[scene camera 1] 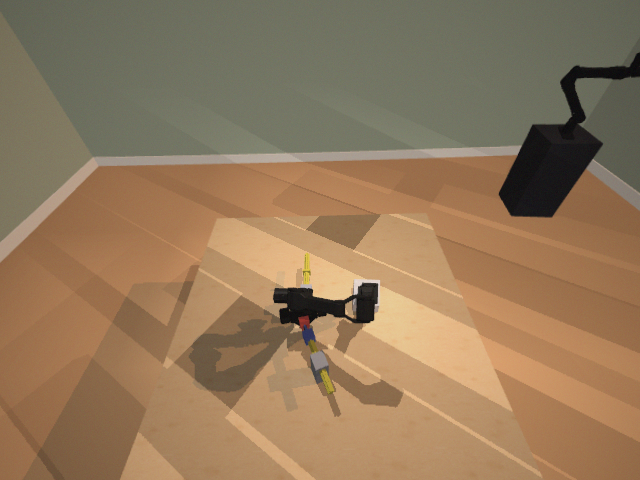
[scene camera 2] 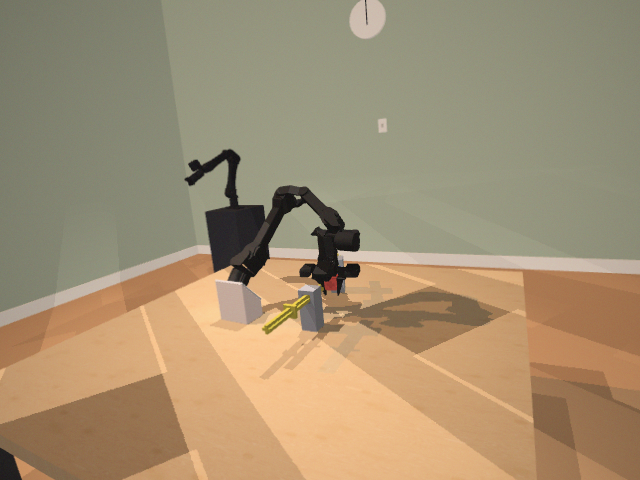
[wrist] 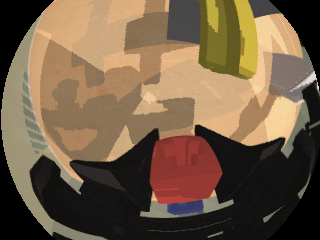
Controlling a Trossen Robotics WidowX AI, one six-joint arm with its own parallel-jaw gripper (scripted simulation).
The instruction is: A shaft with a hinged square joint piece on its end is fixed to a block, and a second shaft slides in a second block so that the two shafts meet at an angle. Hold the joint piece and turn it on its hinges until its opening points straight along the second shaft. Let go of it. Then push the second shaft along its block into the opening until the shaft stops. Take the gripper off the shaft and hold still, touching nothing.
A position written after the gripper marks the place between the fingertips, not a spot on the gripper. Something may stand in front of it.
In view: the gripper [scene camera 2: 332, 295].
The gripper also shows in the wrist view [wrist: 176, 130].
